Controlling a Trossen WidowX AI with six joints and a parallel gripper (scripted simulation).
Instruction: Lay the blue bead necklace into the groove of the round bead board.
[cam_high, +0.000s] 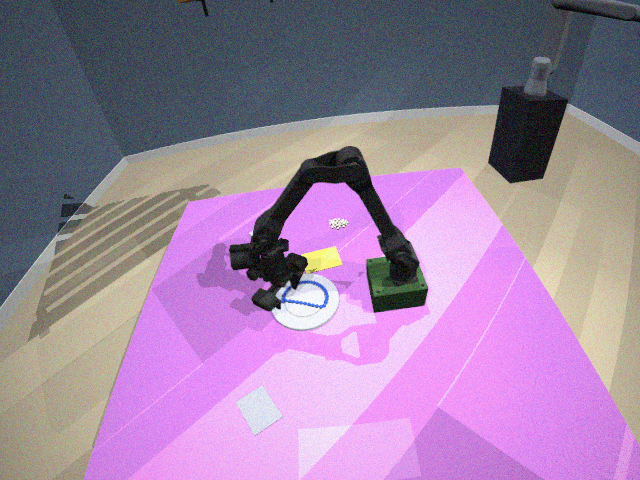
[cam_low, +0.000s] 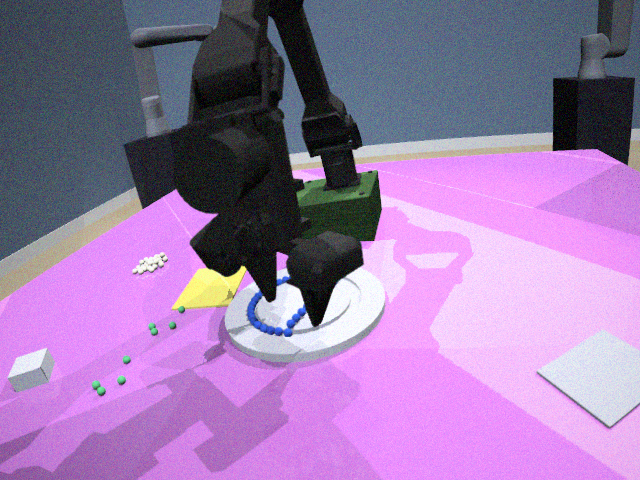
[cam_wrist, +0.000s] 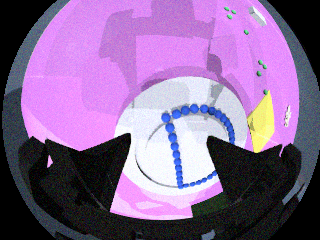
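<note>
Now: the round white bead board 50 mm behind my gripper tip and 20 mm below it. Also, from my gripper tip: yellow sheet: 160 mm to the right, 120 mm behind, 30 mm below; then grey tile: 300 mm to the left, 90 mm ahead, 30 mm below; then cube: 330 mm to the right, 100 mm ahead, 20 mm below.
</note>
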